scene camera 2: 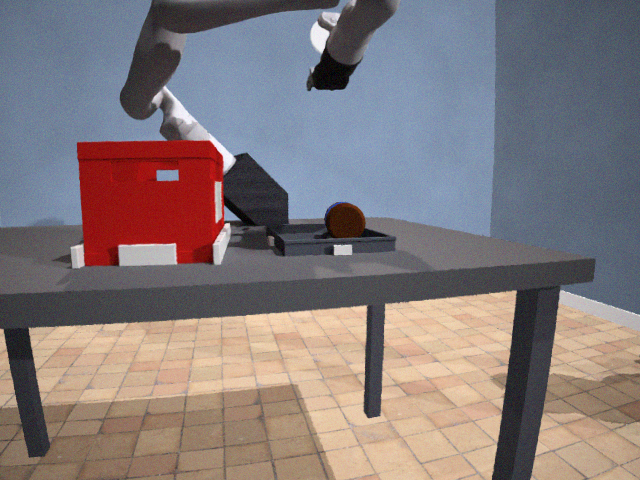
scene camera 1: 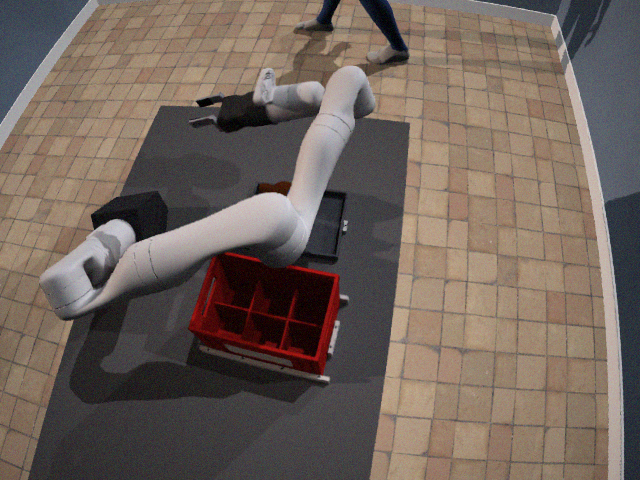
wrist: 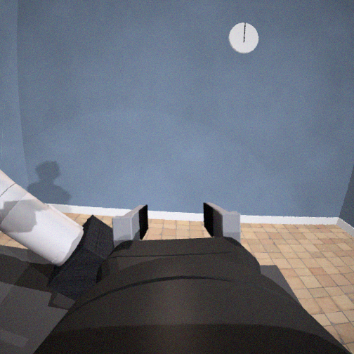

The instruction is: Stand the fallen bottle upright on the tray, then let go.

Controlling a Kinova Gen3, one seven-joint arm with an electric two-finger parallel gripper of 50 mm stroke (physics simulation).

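Frame: origin at the arm's base, x left, y up, z ahead, level; metres.
Seen in the pictures: gripper, between the fingertips: (scene camera 2: pixel 319 87) (scene camera 1: pixel 195 113); arm's base, origin of its link: (scene camera 2: pixel 224 170) (scene camera 1: pixel 118 236).
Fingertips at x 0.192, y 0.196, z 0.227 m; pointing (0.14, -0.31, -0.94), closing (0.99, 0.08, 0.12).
Pixels of each thing's middle, then the offset from my fingertips to it.
- brown bottle, middle of its body: (scene camera 2: pixel 342 219) (scene camera 1: pixel 286 196) dy -0.309, dx -0.023, dz +0.168 m
- dark tray, middle of its body: (scene camera 2: pixel 322 236) (scene camera 1: pixel 294 219) dy -0.339, dx -0.077, dz +0.188 m
- red crate, middle of its body: (scene camera 2: pixel 166 200) (scene camera 1: pixel 269 315) dy -0.264, dx -0.362, dz +0.147 m
The brown bottle (scene camera 1: pixel 273 187) (scene camera 2: pixel 346 220) lies on its side in the dark tray (scene camera 1: pixel 325 257) (scene camera 2: pixel 310 246). In scene camera 1 the arm hides much of the bottle and part of the tray; the bottle's neck end shows at the tray's far left corner. In scene camera 2 its round base faces the camera, with a bit of blue label behind it. My gripper (scene camera 1: pixel 199 110) (wrist: pixel 175 215) is open and empty. It is high above the table, beyond the tray in scene camera 1, and tilted towards the wall. Bottle and tray do not show in the wrist view.
A red crate (scene camera 1: pixel 310 363) (scene camera 2: pixel 149 206) with compartments stands beside the tray, with white strips (scene camera 1: pixel 310 376) around its foot. The arm's black base block (scene camera 1: pixel 139 206) (scene camera 2: pixel 258 193) (wrist: pixel 85 265) stands at the left. A person's legs (scene camera 1: pixel 382 25) show on the floor beyond the table.
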